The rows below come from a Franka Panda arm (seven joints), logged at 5 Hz.
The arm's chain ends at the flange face. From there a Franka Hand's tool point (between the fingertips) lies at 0.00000 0.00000 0.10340 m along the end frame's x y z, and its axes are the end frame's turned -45 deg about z.
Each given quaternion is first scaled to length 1.
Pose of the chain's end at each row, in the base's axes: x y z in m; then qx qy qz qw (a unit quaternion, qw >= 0):
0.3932 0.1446 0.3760 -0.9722 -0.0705 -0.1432 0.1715
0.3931 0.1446 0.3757 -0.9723 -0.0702 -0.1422 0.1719
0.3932 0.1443 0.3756 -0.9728 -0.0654 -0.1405 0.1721
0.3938 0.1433 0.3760 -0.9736 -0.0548 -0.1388 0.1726
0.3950 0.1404 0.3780 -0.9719 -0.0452 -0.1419 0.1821
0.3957 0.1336 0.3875 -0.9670 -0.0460 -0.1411 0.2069
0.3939 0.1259 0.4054 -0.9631 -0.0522 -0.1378 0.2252
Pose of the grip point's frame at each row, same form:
0.4195 0.1812 0.2829 -0.8712 -0.4372 -0.1979 0.1036
0.4192 0.1812 0.2826 -0.8714 -0.4369 -0.1972 0.1044
0.4191 0.1808 0.2824 -0.8737 -0.4327 -0.1957 0.1052
0.4198 0.1796 0.2827 -0.8785 -0.4232 -0.1943 0.1063
0.4218 0.1783 0.2856 -0.8807 -0.4137 -0.2008 0.1139
0.4220 0.1763 0.2971 -0.8758 -0.4126 -0.2095 0.1372
0.4189 0.1722 0.3164 -0.8698 -0.4168 -0.2135 0.1553

